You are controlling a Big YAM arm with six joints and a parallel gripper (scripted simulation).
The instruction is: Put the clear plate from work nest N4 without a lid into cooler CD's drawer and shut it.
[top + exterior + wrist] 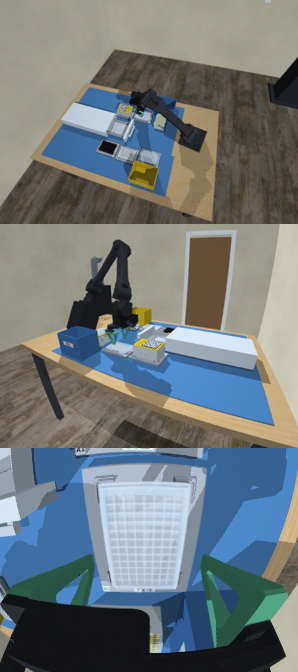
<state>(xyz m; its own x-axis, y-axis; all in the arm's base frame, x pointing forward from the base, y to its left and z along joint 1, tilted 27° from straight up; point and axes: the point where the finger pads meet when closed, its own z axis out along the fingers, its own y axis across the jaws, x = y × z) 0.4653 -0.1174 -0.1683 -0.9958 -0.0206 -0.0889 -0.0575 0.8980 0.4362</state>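
The clear plate lies 1 cm behind my hand and 5 cm below it. Also, from my hand: blue bin: 18 cm behind, 13 cm to the right, 3 cm below; then yellow-labelled tip box: 16 cm ahead, 1 cm to the left, 1 cm below; then grey work nest: 6 cm below.
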